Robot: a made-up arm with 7 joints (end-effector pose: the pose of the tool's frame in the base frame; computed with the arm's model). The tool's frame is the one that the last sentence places. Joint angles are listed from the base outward.
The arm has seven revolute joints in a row. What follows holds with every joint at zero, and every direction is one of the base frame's. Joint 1 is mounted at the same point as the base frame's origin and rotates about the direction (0.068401, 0.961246, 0.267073). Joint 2 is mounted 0.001 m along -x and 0.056 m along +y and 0.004 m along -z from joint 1 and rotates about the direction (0.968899, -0.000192, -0.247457). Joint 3 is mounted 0.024 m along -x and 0.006 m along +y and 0.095 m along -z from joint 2 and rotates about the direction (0.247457, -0.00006, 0.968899). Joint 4 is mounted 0.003 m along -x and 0.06 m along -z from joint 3 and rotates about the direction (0.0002, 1, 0.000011). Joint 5 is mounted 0.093 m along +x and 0.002 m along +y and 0.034 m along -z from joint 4 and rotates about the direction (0.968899, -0.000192, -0.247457). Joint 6 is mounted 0.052 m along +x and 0.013 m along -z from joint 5 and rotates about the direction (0.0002, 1, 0.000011). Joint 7 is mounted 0.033 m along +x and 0.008 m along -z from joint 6 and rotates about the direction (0.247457, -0.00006, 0.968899). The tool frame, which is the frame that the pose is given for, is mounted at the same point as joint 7; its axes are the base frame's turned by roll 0, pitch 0.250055 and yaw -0.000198 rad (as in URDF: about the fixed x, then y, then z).
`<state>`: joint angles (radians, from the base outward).
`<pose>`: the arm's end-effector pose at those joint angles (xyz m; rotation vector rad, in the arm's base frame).
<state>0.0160 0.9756 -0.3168 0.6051 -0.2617 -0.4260 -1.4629</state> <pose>0.1045 0.2475 -0.2164 0.2349 1.0091 -1.5097</pose>
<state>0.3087 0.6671 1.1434 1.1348 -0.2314 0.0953 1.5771</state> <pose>-0.1099 0.3212 -0.1897 -0.9422 -0.9260 -2.8014</pose>
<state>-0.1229 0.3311 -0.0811 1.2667 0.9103 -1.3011 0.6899</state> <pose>0.0321 0.1304 -0.3095 0.5235 0.0399 -0.3555</pose>
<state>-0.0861 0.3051 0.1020 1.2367 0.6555 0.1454 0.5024</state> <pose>0.0097 0.1713 -0.3266 1.1738 1.3046 0.2001</pose>
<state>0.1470 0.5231 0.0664 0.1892 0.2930 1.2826 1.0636</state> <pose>0.0715 0.1998 -0.2324 1.7000 1.2351 1.2064</pose>
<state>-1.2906 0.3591 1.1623 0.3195 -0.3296 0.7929 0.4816</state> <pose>0.2671 0.2213 -0.0017 -0.9682 0.0503 0.7539</pose>
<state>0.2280 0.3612 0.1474 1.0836 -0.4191 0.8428 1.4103</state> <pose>-0.0907 0.1802 -0.2997 1.3527 2.1711 1.3145</pose>
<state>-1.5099 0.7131 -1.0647 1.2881 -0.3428 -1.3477 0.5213</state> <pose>0.3266 0.1171 -0.0167 0.6063 -1.2002 -0.1887</pose>
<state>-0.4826 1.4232 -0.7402 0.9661 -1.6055 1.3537 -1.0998</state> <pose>0.1194 0.3210 -0.1147 -1.2523 1.2609 -0.0189</pose>
